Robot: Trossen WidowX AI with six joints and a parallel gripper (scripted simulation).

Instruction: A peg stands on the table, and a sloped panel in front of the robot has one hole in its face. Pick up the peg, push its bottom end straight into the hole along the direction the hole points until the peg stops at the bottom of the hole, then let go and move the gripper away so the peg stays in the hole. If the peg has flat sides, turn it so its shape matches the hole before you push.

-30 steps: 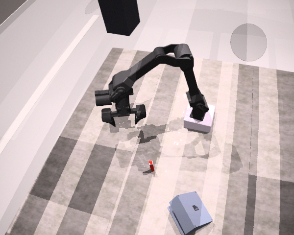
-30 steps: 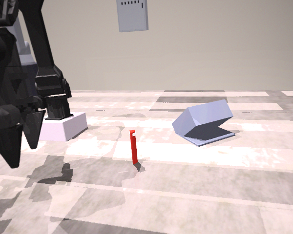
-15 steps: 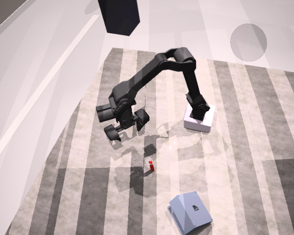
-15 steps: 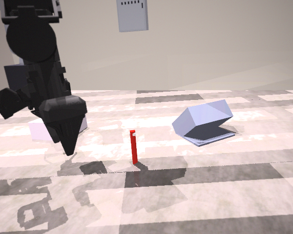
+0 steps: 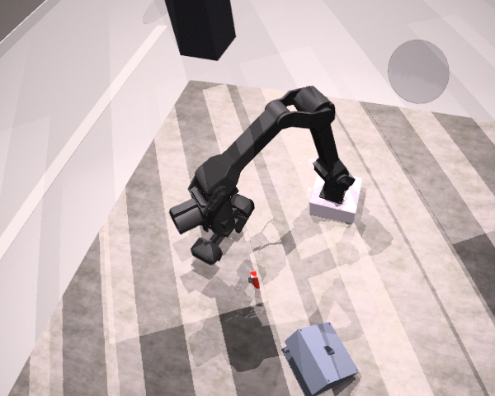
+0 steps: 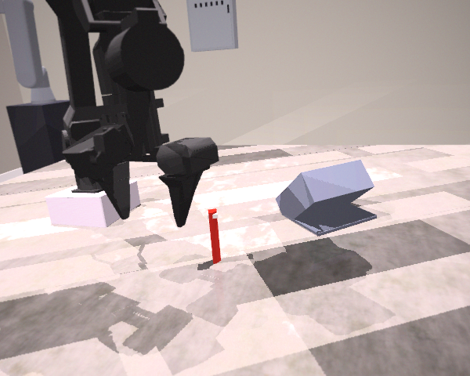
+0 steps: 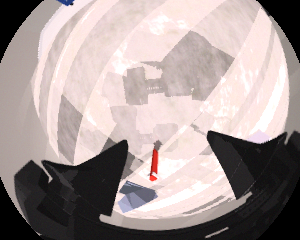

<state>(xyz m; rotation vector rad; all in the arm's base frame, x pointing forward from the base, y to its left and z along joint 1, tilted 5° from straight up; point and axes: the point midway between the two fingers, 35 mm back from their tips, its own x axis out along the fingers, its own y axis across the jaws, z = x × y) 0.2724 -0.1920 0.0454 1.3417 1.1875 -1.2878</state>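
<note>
Now: gripper tip 9 cm to the right of the red peg, 4 cm short of it and 4 cm above it. The rest, counted from my gripper tip: grey-blue sloped panel: 30 cm to the left, 16 cm ahead, 5 cm below.
</note>
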